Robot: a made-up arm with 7 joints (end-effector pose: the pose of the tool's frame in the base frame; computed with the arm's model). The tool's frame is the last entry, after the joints. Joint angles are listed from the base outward.
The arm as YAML. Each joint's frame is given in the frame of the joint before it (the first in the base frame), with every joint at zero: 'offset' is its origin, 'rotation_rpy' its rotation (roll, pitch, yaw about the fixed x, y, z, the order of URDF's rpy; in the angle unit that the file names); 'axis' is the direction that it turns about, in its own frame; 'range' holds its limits. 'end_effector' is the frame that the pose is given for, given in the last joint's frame.
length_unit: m
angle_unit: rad
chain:
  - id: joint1
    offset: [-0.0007, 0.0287, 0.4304]
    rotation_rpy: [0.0, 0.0, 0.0]
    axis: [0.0, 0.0, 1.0]
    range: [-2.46, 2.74]
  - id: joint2
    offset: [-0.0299, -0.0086, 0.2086]
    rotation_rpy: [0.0, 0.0, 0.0]
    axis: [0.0, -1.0, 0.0]
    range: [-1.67, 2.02]
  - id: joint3
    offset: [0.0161, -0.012, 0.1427]
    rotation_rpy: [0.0, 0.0, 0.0]
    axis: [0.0, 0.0, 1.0]
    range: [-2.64, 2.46]
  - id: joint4
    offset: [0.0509, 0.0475, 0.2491]
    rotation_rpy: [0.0, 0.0, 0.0]
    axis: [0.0, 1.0, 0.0]
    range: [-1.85, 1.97]
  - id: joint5
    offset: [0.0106, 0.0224, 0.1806]
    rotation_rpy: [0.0, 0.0, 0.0]
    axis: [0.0, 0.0, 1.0]
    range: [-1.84, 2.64]
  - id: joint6
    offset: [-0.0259, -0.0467, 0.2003]
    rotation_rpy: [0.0, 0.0, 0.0]
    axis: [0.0, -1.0, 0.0]
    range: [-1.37, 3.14]
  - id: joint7
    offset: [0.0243, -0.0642, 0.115]
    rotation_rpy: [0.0, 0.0, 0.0]
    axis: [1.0, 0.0, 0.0]
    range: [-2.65, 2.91]
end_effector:
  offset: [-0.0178, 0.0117, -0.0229]
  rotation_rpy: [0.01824, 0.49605, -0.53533]
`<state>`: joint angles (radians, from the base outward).
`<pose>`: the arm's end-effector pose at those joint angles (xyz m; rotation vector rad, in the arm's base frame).
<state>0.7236 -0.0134 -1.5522 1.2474 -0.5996 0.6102 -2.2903</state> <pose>0.3302 -0.3269 1.3172 -2.4812 1.3384 -0.4714</pose>
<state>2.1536 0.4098 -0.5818 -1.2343 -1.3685 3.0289 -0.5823</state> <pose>0.0132 -0.3506 0.9311 -1.0884 1.4518 2.4301</pose>
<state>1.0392 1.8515 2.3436 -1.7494 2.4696 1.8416 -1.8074</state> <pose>-0.0150 -0.6409 0.6708 -0.1927 -0.4879 -1.5831</pose>
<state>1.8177 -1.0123 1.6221 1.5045 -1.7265 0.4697 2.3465</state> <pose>-0.5813 0.1933 1.0584 -0.8664 1.8177 1.0459</pose>
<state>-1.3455 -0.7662 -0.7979 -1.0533 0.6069 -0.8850 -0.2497</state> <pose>0.2509 -0.2597 1.2591 -0.1575 1.6033 -1.9572</pose>
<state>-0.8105 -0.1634 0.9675 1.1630 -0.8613 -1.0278 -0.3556</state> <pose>0.4634 -0.0171 1.1759 -0.9030 2.5510 -1.0651</pose>
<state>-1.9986 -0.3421 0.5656 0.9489 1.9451 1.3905 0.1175</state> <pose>-0.0149 -0.5434 0.9831 1.9480 -0.7742 -0.1380</pose>
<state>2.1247 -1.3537 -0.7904 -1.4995 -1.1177 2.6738 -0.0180</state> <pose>-0.3226 0.1166 0.8019 1.8577 -2.3973 0.6349</pose>
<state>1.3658 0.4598 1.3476 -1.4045 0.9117 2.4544 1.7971</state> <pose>0.2127 -0.2137 1.0613 0.0435 0.6326 -0.1559</pose>
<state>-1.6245 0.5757 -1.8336 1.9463 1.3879 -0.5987 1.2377</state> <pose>-0.4807 0.1556 0.7380 2.1826 -0.6445 0.9220</pose>
